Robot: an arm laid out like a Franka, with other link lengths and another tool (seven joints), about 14 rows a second.
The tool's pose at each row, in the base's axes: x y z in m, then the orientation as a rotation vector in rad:
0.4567, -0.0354, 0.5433, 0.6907, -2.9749, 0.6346
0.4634, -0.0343, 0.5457, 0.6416, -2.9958, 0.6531
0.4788, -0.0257, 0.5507, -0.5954, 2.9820, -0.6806
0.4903, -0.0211, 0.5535, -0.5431, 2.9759, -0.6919
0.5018, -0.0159, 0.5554, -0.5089, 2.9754, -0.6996
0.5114, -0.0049, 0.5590, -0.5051, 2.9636, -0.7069
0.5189, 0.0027, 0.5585, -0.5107, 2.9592, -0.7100
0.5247, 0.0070, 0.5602, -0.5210, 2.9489, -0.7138
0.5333, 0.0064, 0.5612, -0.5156, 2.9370, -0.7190
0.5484, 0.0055, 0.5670, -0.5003, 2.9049, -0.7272
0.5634, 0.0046, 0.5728, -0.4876, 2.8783, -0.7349
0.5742, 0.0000, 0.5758, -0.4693, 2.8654, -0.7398
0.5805, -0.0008, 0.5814, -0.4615, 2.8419, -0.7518
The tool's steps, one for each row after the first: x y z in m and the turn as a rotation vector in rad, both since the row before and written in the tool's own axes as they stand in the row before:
-0.0062, -0.0029, -0.0022, 0.0111, -0.0038, 0.0357
-0.0170, -0.0009, -0.0068, 0.0257, -0.0232, 0.0338
-0.0122, -0.0015, -0.0032, 0.0107, -0.0036, 0.0342
-0.0125, -0.0002, -0.0026, 0.0060, 0.0015, 0.0220
-0.0125, 0.0048, -0.0068, 0.0080, -0.0086, 0.0033
-0.0096, 0.0044, -0.0019, 0.0029, -0.0030, -0.0034
-0.0069, 0.0011, -0.0026, 0.0049, -0.0082, -0.0059
-0.0079, -0.0036, 0.0006, 0.0070, -0.0093, 0.0045
-0.0139, -0.0080, -0.0025, 0.0156, -0.0268, 0.0130
-0.0139, -0.0078, -0.0020, 0.0136, -0.0218, 0.0108
-0.0087, -0.0083, 0.0016, 0.0082, -0.0099, 0.0133
-0.0060, -0.0051, -0.0031, 0.0150, -0.0174, 0.0068

